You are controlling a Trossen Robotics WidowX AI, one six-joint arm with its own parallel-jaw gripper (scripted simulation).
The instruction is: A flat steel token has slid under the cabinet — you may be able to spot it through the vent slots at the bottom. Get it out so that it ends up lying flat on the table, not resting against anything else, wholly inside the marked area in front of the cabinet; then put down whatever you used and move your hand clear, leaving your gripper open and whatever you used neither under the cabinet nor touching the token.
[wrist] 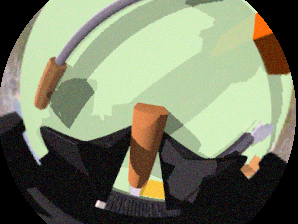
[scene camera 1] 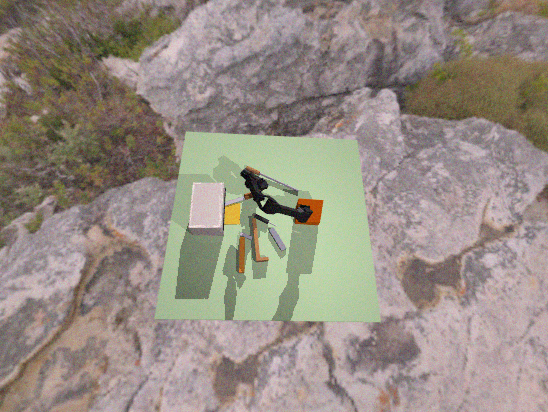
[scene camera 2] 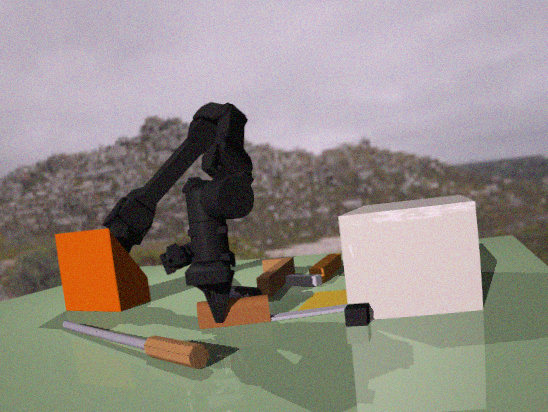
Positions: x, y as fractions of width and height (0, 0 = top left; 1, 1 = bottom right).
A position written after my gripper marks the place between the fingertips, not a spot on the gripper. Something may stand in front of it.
Note:
I see my gripper (scene camera 2: 0.40, 0.78), an L-shaped piece (scene camera 2: 0.50, 0.68) and a white cabinet (scene camera 2: 0.76, 0.62).
My gripper also shows in the wrist view (wrist: 0.49, 0.59). The white cabinet shows as well in scene camera 1 (scene camera 1: 0.38, 0.52).

